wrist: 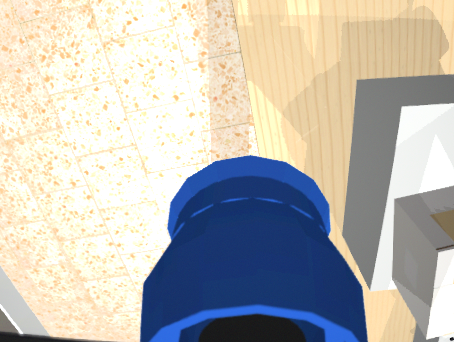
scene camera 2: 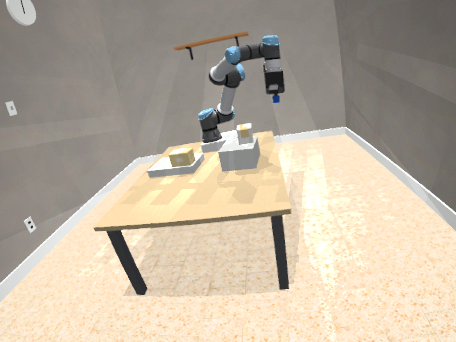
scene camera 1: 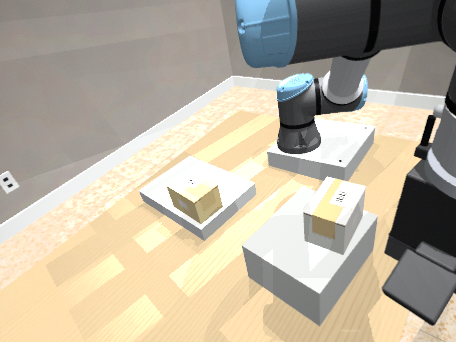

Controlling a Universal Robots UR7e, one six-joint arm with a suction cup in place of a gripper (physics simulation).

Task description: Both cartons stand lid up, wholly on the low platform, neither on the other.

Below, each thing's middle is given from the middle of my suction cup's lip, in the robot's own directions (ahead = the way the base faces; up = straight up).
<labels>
I see the white carton with tan lid (scene camera 1: 331, 218) 240 mm to the right of my suction cup, 210 mm below it and 200 mm behind it. From my suction cup the other things lie so: tall white block (scene camera 1: 311, 279) 310 mm below, 280 mm to the right, 160 mm behind.
</labels>
